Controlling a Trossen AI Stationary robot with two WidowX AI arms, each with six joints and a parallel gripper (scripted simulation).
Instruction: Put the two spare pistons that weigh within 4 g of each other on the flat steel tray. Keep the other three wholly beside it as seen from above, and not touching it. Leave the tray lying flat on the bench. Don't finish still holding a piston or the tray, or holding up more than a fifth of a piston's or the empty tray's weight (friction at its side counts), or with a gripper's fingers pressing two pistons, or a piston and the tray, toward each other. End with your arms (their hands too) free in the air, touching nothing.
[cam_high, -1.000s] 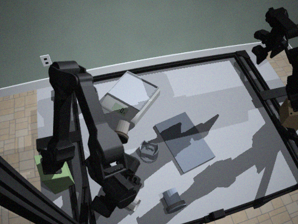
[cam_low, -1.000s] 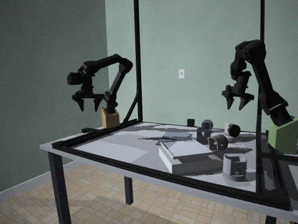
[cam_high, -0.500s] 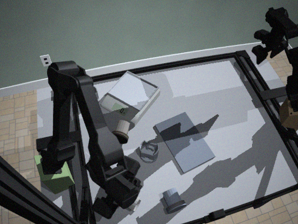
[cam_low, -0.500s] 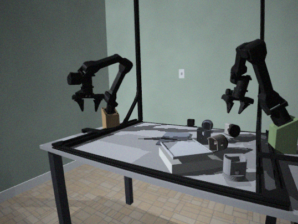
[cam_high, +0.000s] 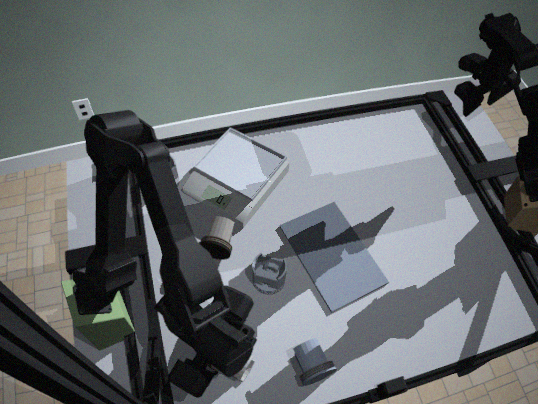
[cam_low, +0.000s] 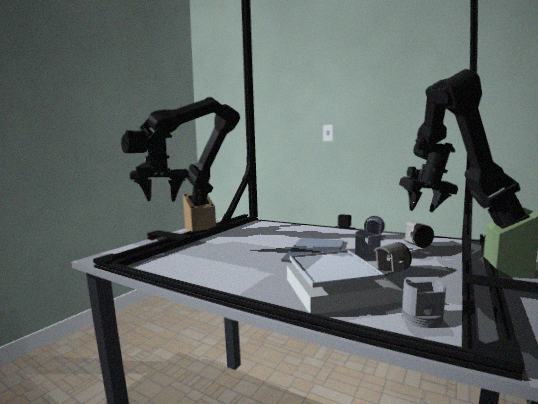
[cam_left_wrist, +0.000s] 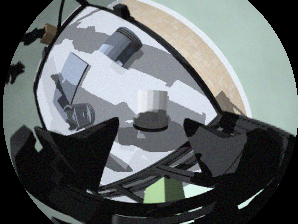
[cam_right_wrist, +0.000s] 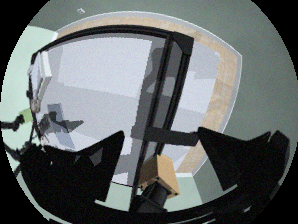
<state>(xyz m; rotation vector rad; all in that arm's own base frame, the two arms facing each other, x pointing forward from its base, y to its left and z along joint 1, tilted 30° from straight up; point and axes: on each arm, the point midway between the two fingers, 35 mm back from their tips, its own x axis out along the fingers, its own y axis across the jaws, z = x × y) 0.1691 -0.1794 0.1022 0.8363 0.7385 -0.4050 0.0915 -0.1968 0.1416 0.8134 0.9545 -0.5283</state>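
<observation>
Right now my left hand is 450 mm short of the white scale, 140 mm to the left of it and 90 mm above it. The rest, counted from my left hand: flat steel tray 190 mm ahead, 290 mm to the right, 140 mm below.
</observation>
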